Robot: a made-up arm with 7 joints.
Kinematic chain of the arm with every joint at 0, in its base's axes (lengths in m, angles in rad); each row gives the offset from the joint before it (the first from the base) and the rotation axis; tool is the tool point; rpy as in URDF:
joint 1: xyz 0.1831 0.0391 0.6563 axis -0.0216 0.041 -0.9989
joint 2: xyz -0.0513 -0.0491 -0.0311 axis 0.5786 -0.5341 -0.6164
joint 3: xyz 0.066 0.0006 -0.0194 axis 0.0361 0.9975 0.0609
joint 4: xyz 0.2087 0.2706 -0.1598 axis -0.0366 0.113 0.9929
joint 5: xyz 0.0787 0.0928 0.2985 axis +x
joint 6: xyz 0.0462 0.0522 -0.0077 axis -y
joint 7: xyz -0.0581 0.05 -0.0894 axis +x
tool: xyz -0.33 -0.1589 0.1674 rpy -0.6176 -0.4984 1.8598
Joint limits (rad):
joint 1: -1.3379..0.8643
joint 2: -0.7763..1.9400
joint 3: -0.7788..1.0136
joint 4: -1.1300..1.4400
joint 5: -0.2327..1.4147
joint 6: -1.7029..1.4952
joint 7: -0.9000..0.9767
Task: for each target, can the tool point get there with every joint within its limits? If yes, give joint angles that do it. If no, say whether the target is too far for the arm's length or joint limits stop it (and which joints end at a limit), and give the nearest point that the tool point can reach.
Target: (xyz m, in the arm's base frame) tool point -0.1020 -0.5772 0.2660
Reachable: no: joint limits stop it (at a limit: joint 1, joint 2, joint 3, joint 6, joint 7) | nearest point -0.1146 -0.3919 0.2796 | short by 0.186 m
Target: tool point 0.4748 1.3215 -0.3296
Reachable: no: too far | nearest point 0.3418 0.7430 0.0698 | short by 0.715 m
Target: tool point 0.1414 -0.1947 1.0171
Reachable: yes | joints 0.2492 0.8326 -0.5857 1.0273 1.1673 -0.7762 0.1384
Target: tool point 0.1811 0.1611 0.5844
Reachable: yes | joints -0.2268 0.0536 -0.2137 0.5138 0.3032 0.1780 0.7462
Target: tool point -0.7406 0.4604 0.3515
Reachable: no: joint limits stop it (at a limit: joint 1, joint 2, joint 5, joint 6, joint 7) | nearest point -0.5953 0.3949 0.3857 | short by 0.163 m
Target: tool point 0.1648 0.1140 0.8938
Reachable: yes | joints -0.4695 1.4222 -0.4500 0.0963 0.9187 0.1566 0.0704
